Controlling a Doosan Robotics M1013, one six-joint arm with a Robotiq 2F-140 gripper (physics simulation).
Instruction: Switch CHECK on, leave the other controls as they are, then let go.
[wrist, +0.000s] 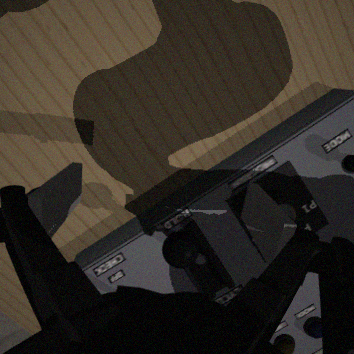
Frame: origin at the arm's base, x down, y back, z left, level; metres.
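Seen in the pictures: gripper, fingertip midpoint: (164, 190).
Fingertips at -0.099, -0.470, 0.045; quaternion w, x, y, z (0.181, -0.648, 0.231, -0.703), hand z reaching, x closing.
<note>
A point is followed by its place in that frame, as x, y, z.
The CHECK label (109, 264) @(0.027, -0.589, -0.094) is at the left end of the grey control panel (142, 252) @(0.023, -0.592, -0.041), with a smaller label (116, 276) @(0.019, -0.607, -0.093) under it that is hard to read. The CHECK switch itself does not show; the dark gripper body covers the area below these labels. My gripper (164, 190) @(-0.099, -0.470, 0.045) is open and empty. Its left finger is over the wooden table beside the panel's left end, and its right finger is over the PROGRAM dial area. The CHECK label lies between the fingers' sides, nearer the left finger.
A lever with a round black knob (177, 249) @(-0.066, -0.549, 0.023) stands near the HOLD label (177, 219) @(0.029, -0.572, 0.024). The dark dial plate (315, 212) @(-0.012, -0.633, 0.193) is partly behind the right finger. A MODE knob (350, 163) @(-0.006, -0.594, 0.262) is at the right edge. Two round buttons (284, 344) @(-0.081, -0.756, 0.079) (315, 327) @(-0.082, -0.751, 0.125) show at the bottom. Shadows cross the table (50, 65) @(0.095, -0.317, -0.032).
</note>
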